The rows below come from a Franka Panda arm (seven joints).
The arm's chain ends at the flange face. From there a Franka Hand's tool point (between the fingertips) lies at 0.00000 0.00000 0.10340 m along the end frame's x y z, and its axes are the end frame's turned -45 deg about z.
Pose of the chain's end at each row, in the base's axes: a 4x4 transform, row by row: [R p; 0 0 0 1], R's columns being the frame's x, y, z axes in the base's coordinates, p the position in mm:
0.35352 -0.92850 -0.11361 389.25; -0.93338 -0.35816 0.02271 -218.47; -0.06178 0.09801 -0.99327 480.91; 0 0 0 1
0.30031 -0.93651 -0.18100 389.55; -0.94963 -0.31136 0.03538 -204.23; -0.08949 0.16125 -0.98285 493.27; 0 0 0 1
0.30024 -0.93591 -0.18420 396.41; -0.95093 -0.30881 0.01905 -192.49; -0.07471 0.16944 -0.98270 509.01; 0 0 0 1
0.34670 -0.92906 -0.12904 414.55; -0.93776 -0.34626 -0.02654 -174.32; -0.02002 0.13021 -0.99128 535.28; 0 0 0 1
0.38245 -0.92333 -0.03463 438.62; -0.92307 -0.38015 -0.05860 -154.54; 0.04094 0.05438 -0.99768 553.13; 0 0 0 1
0.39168 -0.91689 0.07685 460.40; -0.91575 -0.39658 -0.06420 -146.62; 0.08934 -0.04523 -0.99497 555.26; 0 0 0 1
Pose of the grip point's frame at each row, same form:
0.90653 -0.40657 -0.11361 377.50; -0.40674 -0.91326 0.02271 -216.12; -0.11299 0.02562 -0.99327 378.21; 0 0 0 1
0.87456 -0.44986 -0.18100 370.83; -0.45133 -0.89165 0.03538 -200.57; -0.17730 0.05074 -0.98285 391.64; 0 0 0 1
0.87409 -0.44949 -0.18420 377.36; -0.45405 -0.89077 0.01905 -190.52; -0.17264 0.06698 -0.98270 407.40; 0 0 0 1
0.90210 -0.41179 -0.12904 401.21; -0.41825 -0.90794 -0.02654 -177.06; -0.10623 0.07792 -0.99128 432.78; 0 0 0 1
0.92333 -0.38246 -0.03463 435.04; -0.38390 -0.92152 -0.05860 -160.60; -0.00950 0.06740 -0.99768 449.97; 0 0 0 1
0.92530 -0.37138 0.07685 468.35; -0.36711 -0.92796 -0.06420 -153.26; 0.09516 0.03119 -0.99497 452.38; 0 0 0 1

